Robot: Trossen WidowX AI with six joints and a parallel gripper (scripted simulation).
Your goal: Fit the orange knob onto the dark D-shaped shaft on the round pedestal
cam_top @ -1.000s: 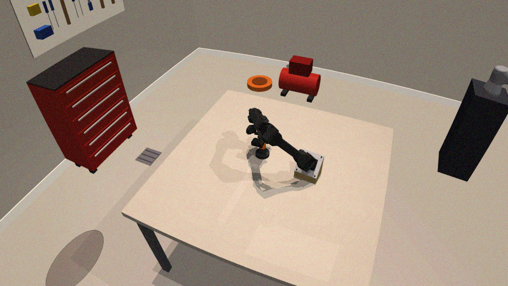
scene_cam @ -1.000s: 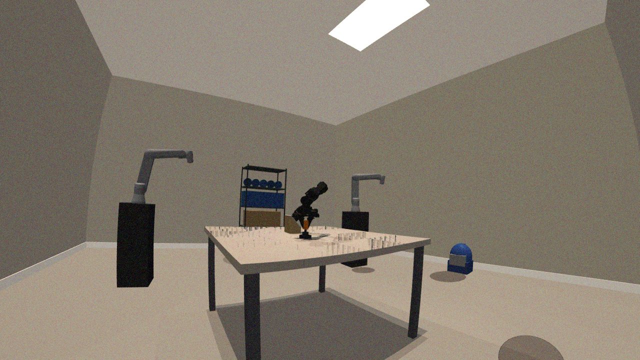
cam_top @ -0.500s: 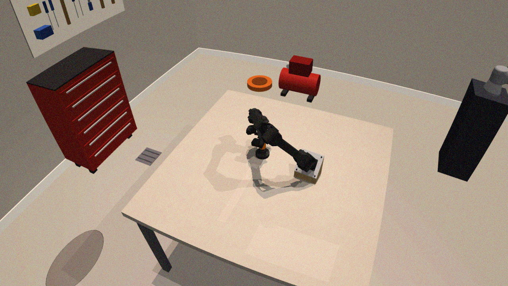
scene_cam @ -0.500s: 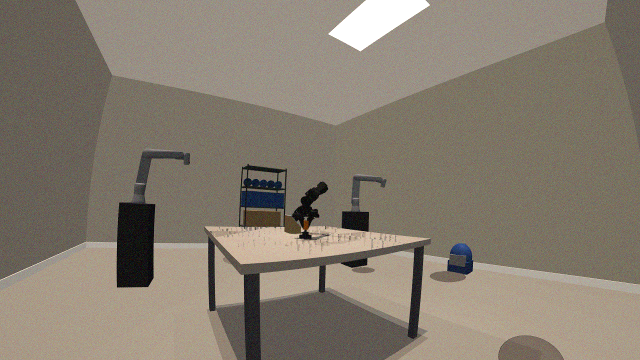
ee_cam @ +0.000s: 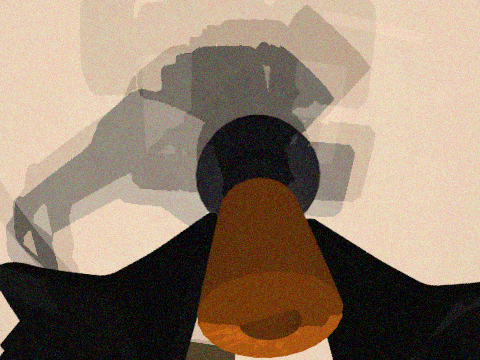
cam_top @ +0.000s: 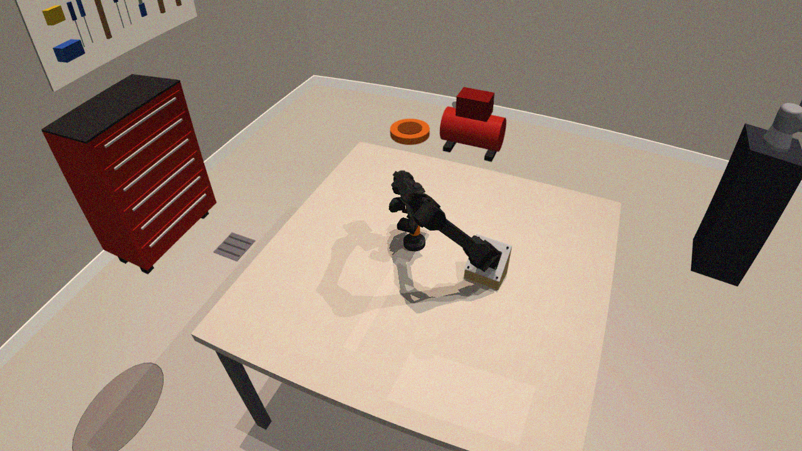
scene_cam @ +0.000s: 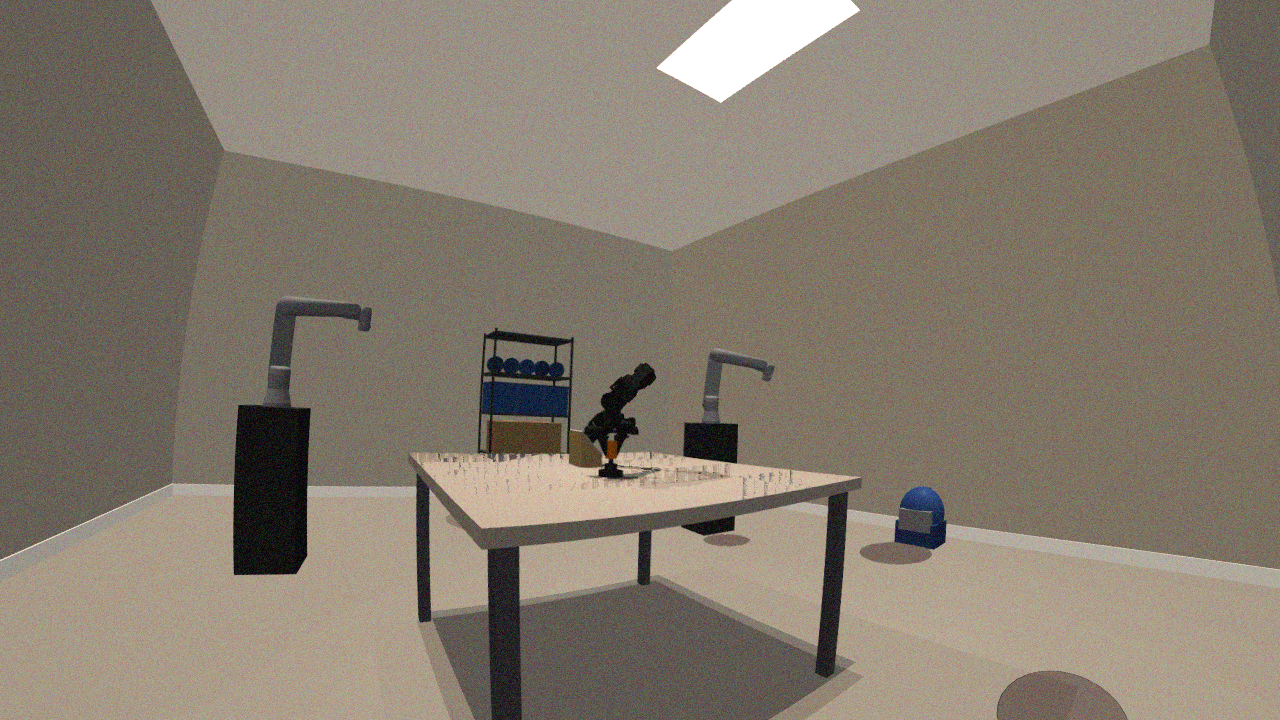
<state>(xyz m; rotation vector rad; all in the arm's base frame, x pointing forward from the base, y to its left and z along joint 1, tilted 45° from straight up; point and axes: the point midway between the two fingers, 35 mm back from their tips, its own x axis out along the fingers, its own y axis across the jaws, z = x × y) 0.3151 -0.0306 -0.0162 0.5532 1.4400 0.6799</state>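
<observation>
My gripper tip is now 2 cm below the orange knob. The rest, counted from my gripper tip: round pedestal 4 cm below.
</observation>
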